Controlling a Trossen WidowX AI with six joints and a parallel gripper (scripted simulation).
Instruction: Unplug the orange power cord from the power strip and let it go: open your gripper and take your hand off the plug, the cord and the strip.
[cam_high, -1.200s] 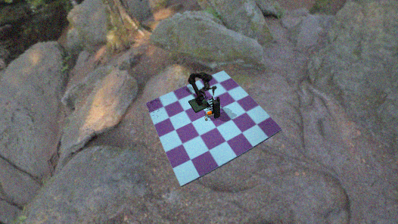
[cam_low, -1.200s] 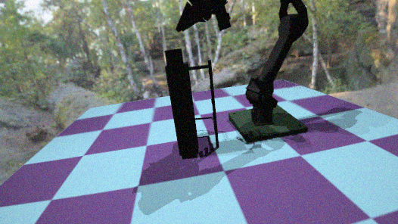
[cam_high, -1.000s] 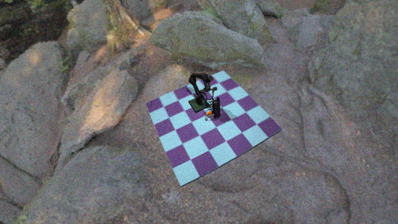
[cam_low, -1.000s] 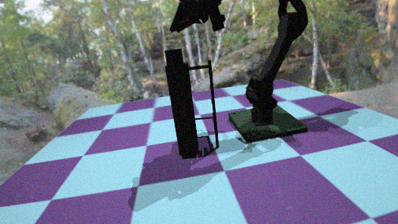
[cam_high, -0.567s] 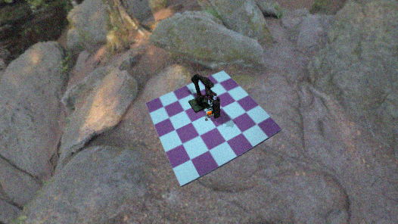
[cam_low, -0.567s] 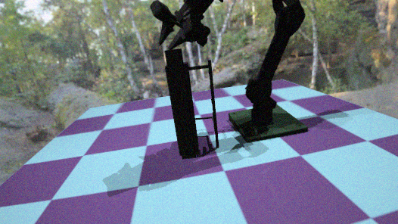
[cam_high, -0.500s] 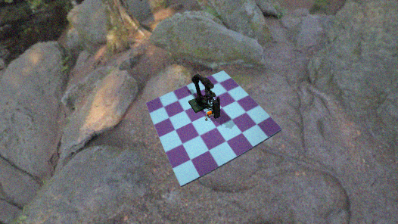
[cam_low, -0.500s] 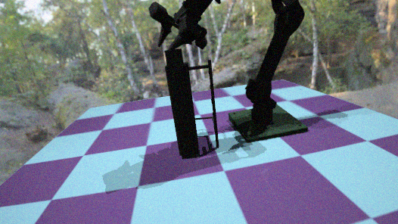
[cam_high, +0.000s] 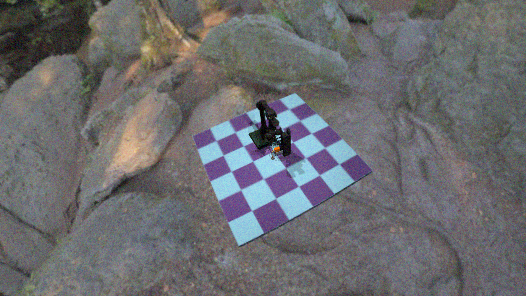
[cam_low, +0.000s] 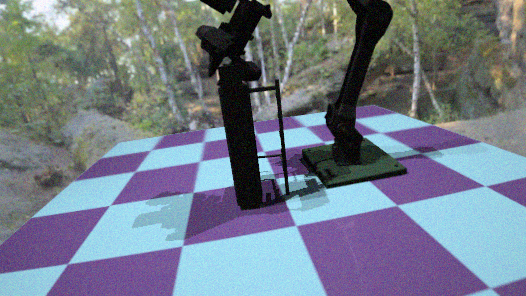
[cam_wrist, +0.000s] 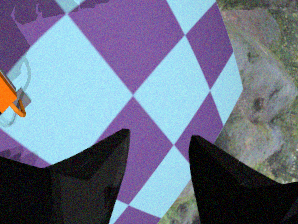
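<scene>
My gripper tip is 150 mm above the orange plug, 80 mm to the right of it and 70 mm past it.
</scene>
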